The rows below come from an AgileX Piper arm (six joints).
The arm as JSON. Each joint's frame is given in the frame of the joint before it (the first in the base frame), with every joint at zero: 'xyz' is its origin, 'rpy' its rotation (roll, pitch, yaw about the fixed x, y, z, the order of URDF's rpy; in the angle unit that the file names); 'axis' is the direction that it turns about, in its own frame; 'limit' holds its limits. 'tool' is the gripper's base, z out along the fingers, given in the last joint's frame.
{
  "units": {
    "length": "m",
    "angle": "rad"
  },
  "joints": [
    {
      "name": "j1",
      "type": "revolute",
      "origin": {
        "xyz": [
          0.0,
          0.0,
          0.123
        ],
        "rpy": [
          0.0,
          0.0,
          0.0
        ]
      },
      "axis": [
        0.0,
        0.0,
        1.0
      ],
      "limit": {
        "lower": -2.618,
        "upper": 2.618
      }
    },
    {
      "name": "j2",
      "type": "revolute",
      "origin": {
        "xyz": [
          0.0,
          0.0,
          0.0
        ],
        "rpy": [
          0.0,
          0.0,
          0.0
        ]
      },
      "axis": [
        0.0,
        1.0,
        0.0
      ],
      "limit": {
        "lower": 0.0,
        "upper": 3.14
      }
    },
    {
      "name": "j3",
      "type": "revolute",
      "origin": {
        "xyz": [
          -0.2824,
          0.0,
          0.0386
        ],
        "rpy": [
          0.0,
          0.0,
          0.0
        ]
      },
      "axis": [
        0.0,
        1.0,
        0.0
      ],
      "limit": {
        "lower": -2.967,
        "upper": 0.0
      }
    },
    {
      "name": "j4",
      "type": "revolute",
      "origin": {
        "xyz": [
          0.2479,
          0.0,
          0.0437
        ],
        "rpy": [
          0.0,
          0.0,
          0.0
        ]
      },
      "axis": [
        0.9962,
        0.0,
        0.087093
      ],
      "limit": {
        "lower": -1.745,
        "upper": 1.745
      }
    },
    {
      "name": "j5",
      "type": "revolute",
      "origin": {
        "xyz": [
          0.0,
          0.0,
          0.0
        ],
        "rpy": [
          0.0,
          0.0,
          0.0
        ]
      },
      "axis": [
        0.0,
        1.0,
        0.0
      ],
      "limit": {
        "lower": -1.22,
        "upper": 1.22
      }
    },
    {
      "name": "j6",
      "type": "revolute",
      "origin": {
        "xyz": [
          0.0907,
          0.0,
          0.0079
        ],
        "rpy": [
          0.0,
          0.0,
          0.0
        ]
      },
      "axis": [
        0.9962,
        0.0,
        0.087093
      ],
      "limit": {
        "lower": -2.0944,
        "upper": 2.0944
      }
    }
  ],
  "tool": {
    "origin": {
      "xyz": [
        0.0,
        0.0,
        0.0
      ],
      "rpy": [
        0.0,
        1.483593,
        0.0
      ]
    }
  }
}
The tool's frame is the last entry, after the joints.
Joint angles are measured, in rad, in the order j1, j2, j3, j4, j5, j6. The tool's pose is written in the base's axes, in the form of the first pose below.
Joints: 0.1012, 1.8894, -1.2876, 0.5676, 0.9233, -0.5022
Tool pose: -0.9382, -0.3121, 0.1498, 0.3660; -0.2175, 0.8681, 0.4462, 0.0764; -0.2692, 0.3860, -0.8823, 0.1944; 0, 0, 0, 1
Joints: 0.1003, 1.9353, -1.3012, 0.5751, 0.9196, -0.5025
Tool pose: -0.9470, -0.2952, 0.1265, 0.3720; -0.2111, 0.8690, 0.4475, 0.0770; -0.2420, 0.3971, -0.8853, 0.1808; 0, 0, 0, 1
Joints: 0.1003, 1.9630, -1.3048, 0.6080, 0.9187, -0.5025
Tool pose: -0.9566, -0.2690, 0.1117, 0.3748; -0.1882, 0.8637, 0.4676, 0.0793; -0.2223, 0.4262, -0.8769, 0.1723; 0, 0, 0, 1
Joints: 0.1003, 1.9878, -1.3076, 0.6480, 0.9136, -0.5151
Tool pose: -0.9623, -0.2508, 0.1052, 0.3776; -0.1691, 0.8547, 0.4909, 0.0817; -0.2130, 0.4546, -0.8649, 0.1649; 0, 0, 0, 1
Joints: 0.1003, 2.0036, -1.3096, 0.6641, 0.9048, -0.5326
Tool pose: -0.9619, -0.2525, 0.1052, 0.3797; -0.1690, 0.8508, 0.4977, 0.0826; -0.2151, 0.4609, -0.8610, 0.1598; 0, 0, 0, 1
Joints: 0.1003, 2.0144, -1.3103, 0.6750, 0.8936, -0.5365
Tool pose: -0.9632, -0.2453, 0.1096, 0.3814; -0.1597, 0.8509, 0.5005, 0.0830; -0.2160, 0.4646, -0.8588, 0.1561; 0, 0, 0, 1
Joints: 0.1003, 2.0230, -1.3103, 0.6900, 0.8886, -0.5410
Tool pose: -0.9651, -0.2373, 0.1103, 0.3824; -0.1506, 0.8483, 0.5077, 0.0837; -0.2141, 0.4734, -0.8545, 0.1533; 0, 0, 0, 1
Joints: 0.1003, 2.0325, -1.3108, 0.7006, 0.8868, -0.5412
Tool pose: -0.9679, -0.2275, 0.1069, 0.3831; -0.1423, 0.8465, 0.5129, 0.0843; -0.2071, 0.4813, -0.8517, 0.1501; 0, 0, 0, 1
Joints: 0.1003, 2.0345, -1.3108, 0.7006, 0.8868, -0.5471
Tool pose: -0.9670, -0.2322, 0.1052, 0.3832; -0.1473, 0.8458, 0.5128, 0.0843; -0.2080, 0.4803, -0.8521, 0.1493; 0, 0, 0, 1
